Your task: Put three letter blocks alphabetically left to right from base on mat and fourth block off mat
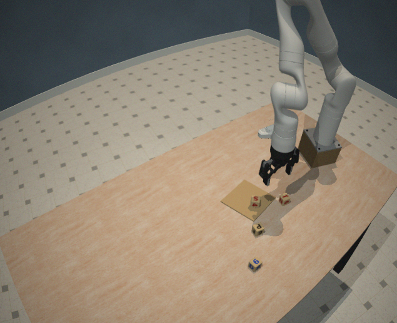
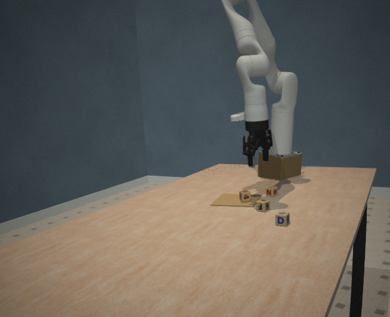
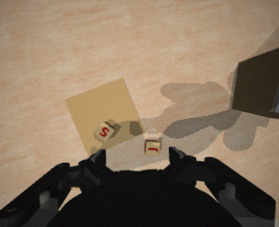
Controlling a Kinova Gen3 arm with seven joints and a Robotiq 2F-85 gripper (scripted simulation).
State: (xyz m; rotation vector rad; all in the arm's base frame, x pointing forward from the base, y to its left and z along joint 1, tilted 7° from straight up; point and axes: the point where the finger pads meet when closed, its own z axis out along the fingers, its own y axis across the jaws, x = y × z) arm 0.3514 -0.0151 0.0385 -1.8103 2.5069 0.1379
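My gripper is now 12 cm above the tan mat, 7 cm to the left of it and 4 cm short of it.
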